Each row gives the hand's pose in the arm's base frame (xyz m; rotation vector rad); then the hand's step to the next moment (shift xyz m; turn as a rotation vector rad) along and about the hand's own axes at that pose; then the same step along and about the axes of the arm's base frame.
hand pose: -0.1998 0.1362 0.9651 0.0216 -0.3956 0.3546
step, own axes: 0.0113 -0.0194 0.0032 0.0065 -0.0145 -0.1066
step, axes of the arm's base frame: 0.0152 -0.0147 0.0082 0.0504 -0.0019 -0.0953
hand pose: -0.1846 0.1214 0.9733 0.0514 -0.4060 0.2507
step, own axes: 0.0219 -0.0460 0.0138 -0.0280 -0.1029 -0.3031
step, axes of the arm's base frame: 0.0257 -0.0408 0.0214 0.1175 -0.0759 -0.2893
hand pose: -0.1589 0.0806 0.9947 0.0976 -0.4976 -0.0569
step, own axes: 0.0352 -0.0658 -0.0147 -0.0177 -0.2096 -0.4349
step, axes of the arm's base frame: 0.0359 -0.0670 -0.0032 0.1864 -0.1723 -0.4111
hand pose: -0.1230 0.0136 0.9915 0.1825 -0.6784 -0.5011
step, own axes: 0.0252 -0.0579 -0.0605 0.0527 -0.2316 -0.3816
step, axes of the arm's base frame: 0.0333 -0.0627 -0.0511 0.1907 -0.2266 -0.3381
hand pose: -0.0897 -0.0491 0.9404 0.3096 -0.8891 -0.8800
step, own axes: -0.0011 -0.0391 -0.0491 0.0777 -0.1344 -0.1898
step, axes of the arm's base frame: 0.0170 -0.0288 -0.0531 0.1010 -0.1646 -0.1511
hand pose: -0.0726 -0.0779 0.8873 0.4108 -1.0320 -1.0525
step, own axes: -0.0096 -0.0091 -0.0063 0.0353 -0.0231 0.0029
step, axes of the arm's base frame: -0.0004 0.0028 -0.0144 -0.0105 -0.0409 0.0025
